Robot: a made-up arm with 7 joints.
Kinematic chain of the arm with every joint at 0, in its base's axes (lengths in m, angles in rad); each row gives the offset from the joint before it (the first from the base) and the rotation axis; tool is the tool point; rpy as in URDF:
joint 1: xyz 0 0 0.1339 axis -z
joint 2: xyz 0 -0.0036 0.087 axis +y
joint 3: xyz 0 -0.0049 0.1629 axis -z
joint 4: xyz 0 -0.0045 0.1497 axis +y
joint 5: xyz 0 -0.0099 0.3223 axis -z
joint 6: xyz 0 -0.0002 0.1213 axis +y
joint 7: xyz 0 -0.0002 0.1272 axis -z
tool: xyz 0 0 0 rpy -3.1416 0 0
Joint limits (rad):
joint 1: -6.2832..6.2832
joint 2: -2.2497..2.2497
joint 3: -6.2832..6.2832
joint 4: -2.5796..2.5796
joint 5: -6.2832..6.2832
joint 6: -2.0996..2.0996
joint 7: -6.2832..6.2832
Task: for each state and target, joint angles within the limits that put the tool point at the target. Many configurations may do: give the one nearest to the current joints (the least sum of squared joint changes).
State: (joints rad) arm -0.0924 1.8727 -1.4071 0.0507 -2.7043 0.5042 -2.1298
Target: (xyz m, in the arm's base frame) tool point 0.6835 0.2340 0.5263
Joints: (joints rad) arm -0.6450 1.3645 -1.1135 -0.3492 -2.6075 1.2242 -2.1298
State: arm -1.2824 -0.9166 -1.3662 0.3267 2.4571 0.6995 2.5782
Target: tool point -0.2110 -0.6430 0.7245
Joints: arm -1.3693 -1.0396 -1.3696 0.3371 2.4614 0.8562 2.5782
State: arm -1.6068 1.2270 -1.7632 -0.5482 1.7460 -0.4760 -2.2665
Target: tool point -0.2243 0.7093 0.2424
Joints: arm -2.5274 1.3181 -2.0333 -1.0539 1.6546 -0.8802 -2.2665
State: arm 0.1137 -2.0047 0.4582 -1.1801 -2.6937 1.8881 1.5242
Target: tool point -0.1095 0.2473 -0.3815
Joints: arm 0.2740 -2.2497 0.4392 -0.8787 -2.6758 1.5220 1.5242
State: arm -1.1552 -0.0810 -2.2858 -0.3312 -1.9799 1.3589 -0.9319
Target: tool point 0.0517 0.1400 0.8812
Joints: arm -1.5372 -0.3299 -3.2655 -0.7170 -2.2815 1.7222 -0.9319
